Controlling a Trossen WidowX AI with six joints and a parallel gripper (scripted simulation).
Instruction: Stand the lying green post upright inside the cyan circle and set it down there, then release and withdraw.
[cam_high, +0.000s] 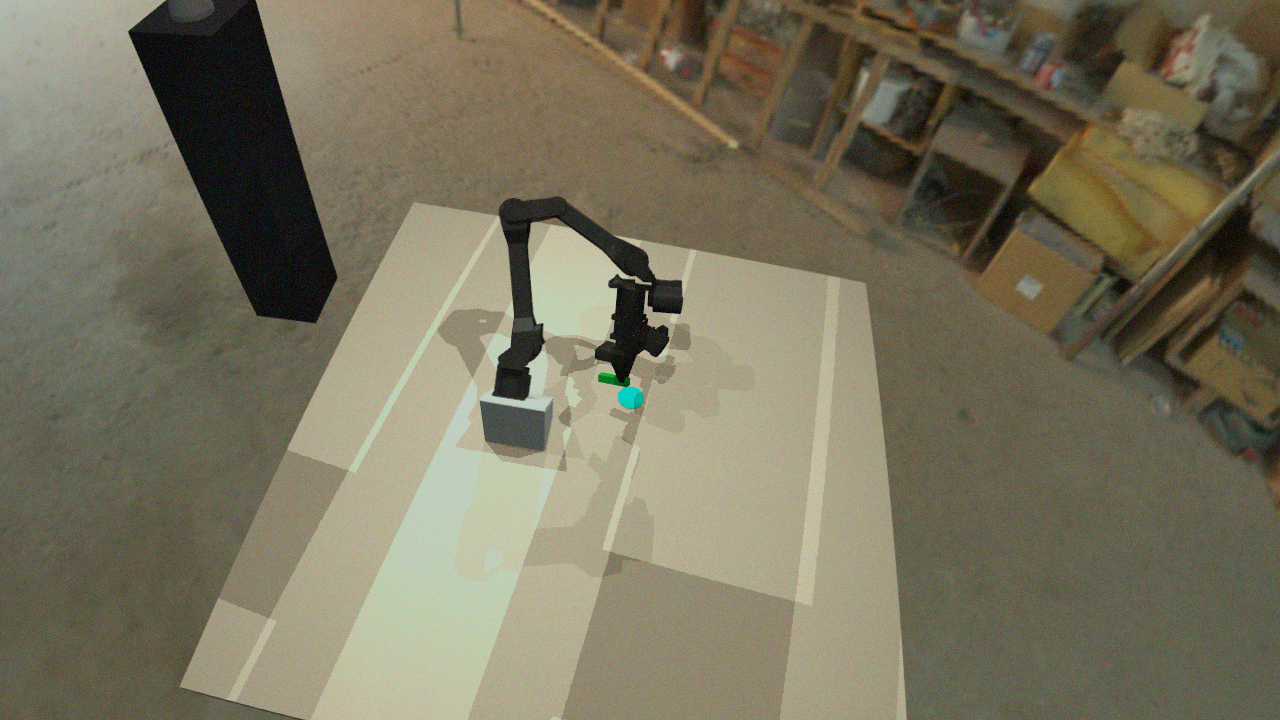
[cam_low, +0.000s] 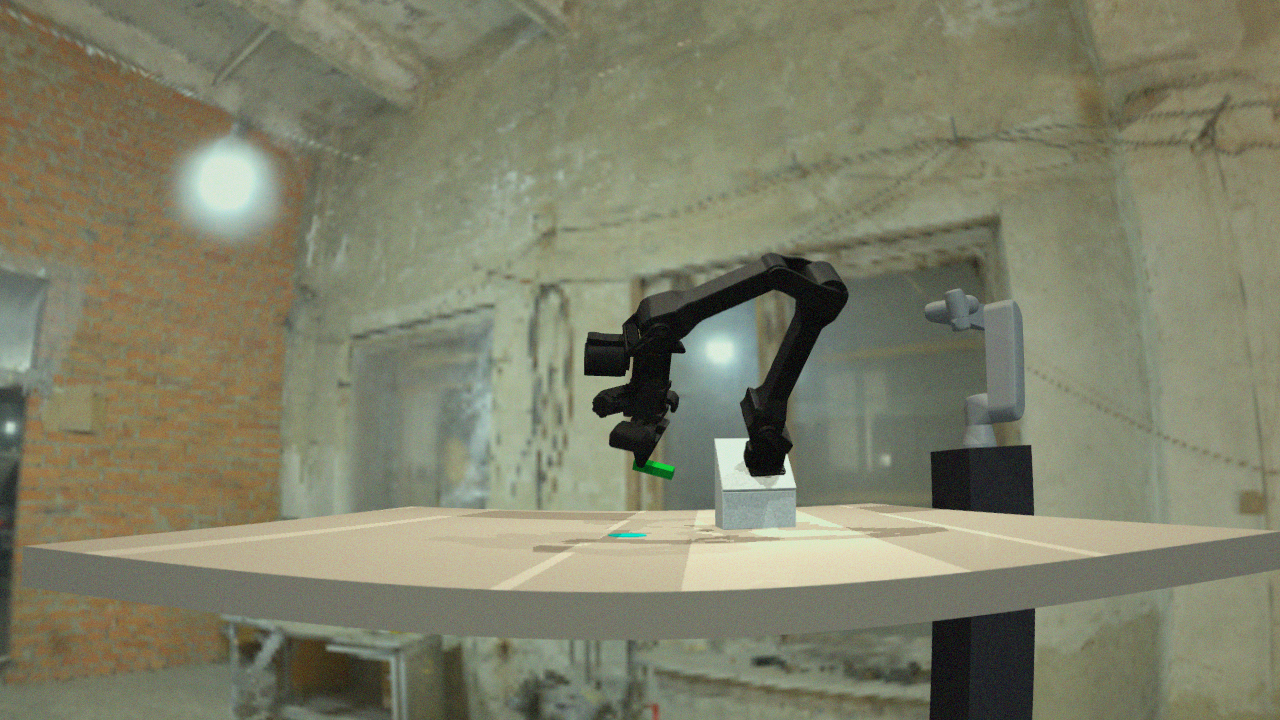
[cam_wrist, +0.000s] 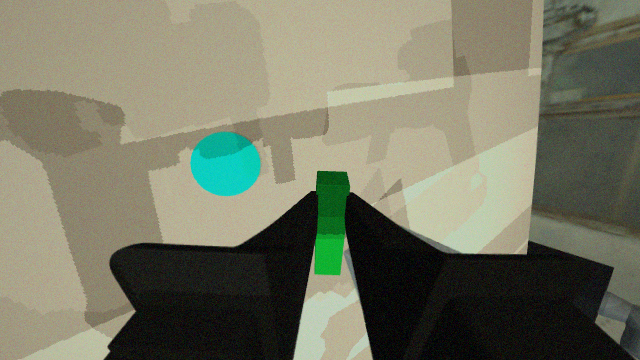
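The cyan circle lies 30 mm ahead of my gripper tip, 40 mm to the left of it and 110 mm below it. Round my gripper tip: green post (20 mm behind, 10 mm below).
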